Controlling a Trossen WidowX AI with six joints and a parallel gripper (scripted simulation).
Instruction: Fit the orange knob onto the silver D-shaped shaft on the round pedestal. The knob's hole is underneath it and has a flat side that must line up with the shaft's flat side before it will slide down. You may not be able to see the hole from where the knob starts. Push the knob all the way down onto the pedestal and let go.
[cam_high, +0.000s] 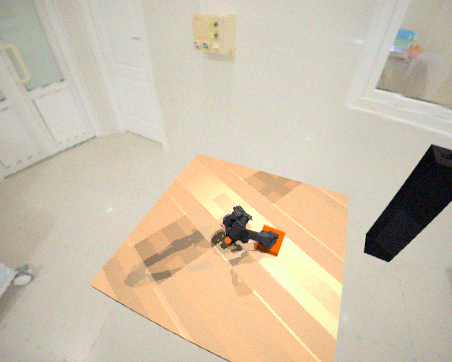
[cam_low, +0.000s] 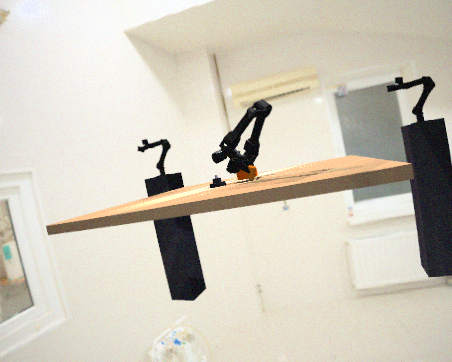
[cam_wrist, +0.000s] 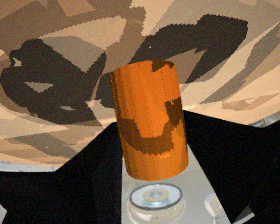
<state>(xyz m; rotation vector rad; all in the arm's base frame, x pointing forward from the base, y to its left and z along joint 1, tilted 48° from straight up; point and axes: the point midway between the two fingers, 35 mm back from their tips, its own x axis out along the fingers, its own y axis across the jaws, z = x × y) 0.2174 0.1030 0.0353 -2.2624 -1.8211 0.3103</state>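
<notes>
Now: the orange knob 10 mm above my gripper tip. Also, from my gripper tip: dark round pedestal: 170 mm to the right, 80 mm ahead.
</notes>
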